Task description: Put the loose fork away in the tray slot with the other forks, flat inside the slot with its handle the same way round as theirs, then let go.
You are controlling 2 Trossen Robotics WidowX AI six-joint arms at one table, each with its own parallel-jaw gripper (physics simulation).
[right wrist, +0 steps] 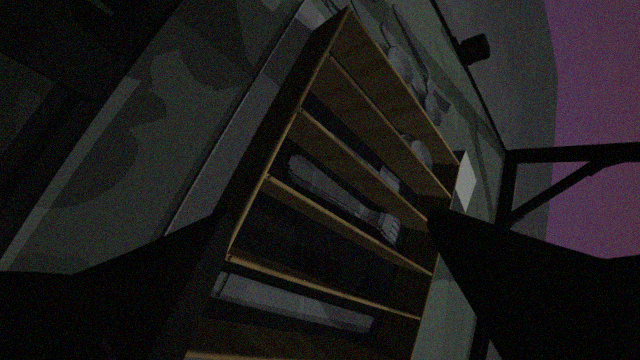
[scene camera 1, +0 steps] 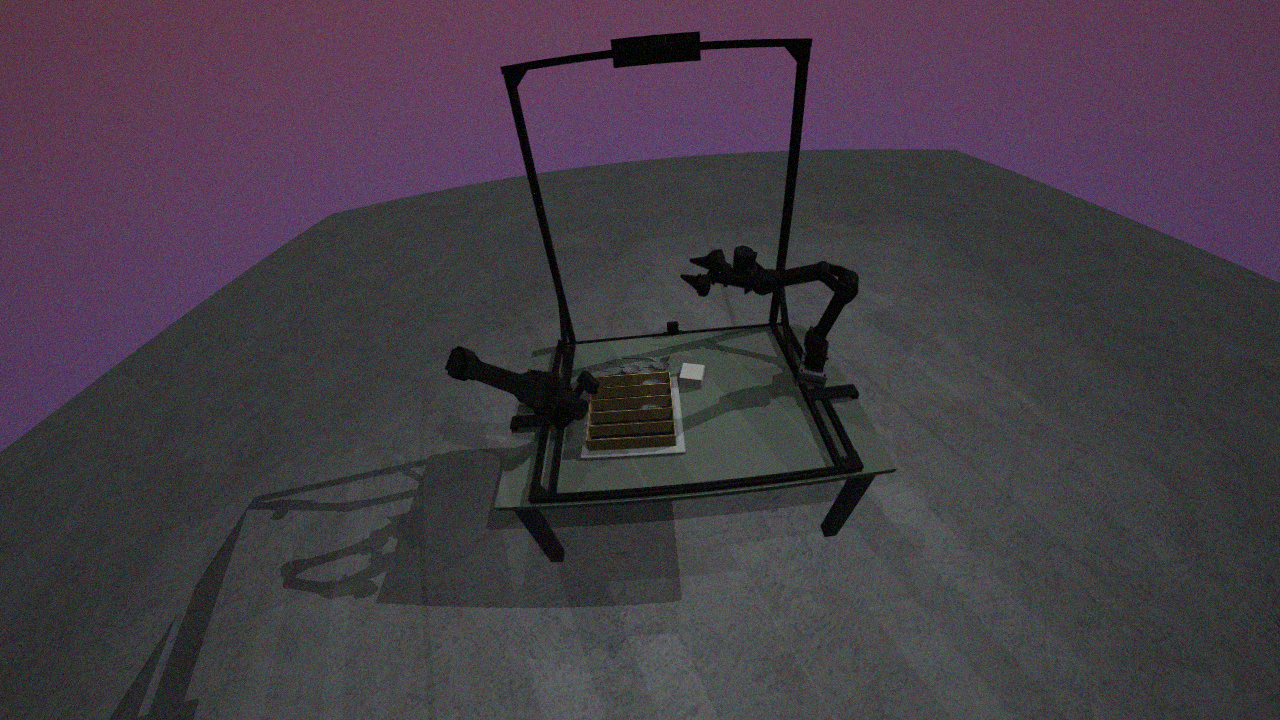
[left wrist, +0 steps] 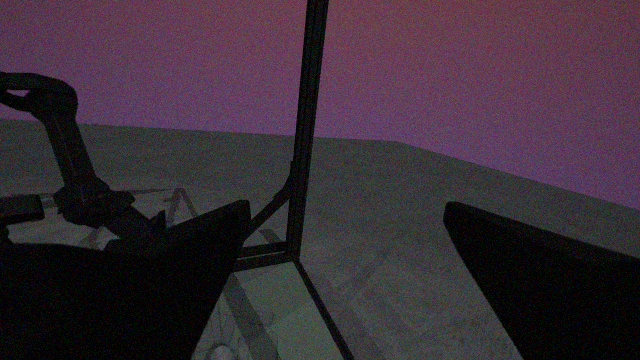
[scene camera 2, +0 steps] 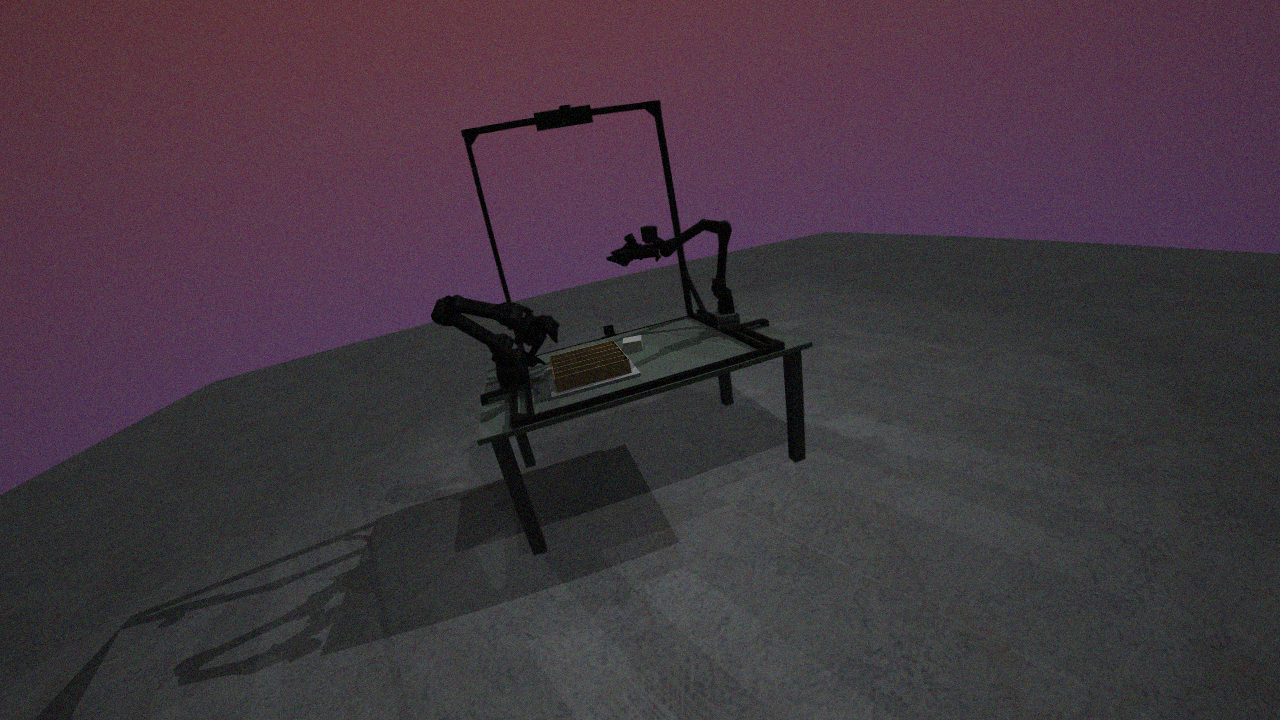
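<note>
The loose fork [right wrist: 443, 101] lies behind the tray among spoons in the right wrist view, its tines toward the white block; it is too small to pick out in the scene views. The wooden tray [scene camera 1: 631, 442] [right wrist: 265, 179] has several slots. A stack of forks [right wrist: 345, 195] lies in a middle slot, tines toward the block side. My right gripper [scene camera 1: 588, 395] [scene camera 2: 548, 349] [right wrist: 331, 217] is open and empty, above the tray's left side in scene camera 1. My left gripper [scene camera 1: 687, 268] [scene camera 2: 610, 257] [left wrist: 346, 210] is open and empty, high above the table's back part.
Loose spoons [right wrist: 400, 62] lie behind the tray. A white block [scene camera 1: 691, 373] [scene camera 2: 632, 342] [right wrist: 466, 182] stands by its back right corner. The tray sits on a pale board [scene camera 1: 678, 438]. A black frame post [scene camera 1: 793, 161] [left wrist: 307, 100] rises near my left arm.
</note>
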